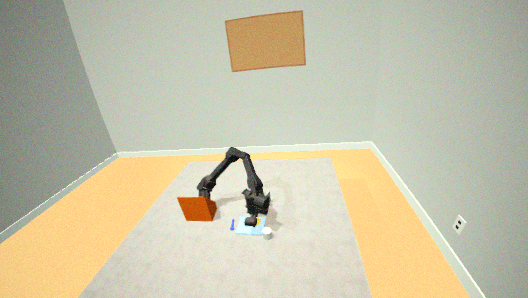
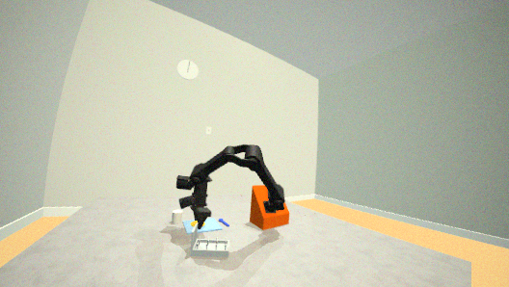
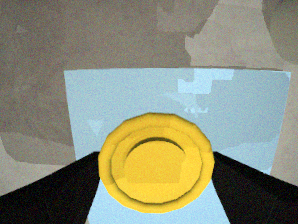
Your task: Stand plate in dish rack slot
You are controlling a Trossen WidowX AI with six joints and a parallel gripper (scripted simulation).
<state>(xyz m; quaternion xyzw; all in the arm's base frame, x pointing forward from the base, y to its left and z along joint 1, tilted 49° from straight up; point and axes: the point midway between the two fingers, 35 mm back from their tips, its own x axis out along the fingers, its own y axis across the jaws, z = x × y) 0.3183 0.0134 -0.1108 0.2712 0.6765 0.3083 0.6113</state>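
Now: the light blue mat 20 mm to the right of my gripper tip, 20 mm behind it and 10 mm below it. Also, from my gripper tip: white cup (90 mm to the right, 80 mm ahead, 20 mm above); then small blue utensil (130 mm behind, 30 mm to the right); then yellow plate (10 mm above).
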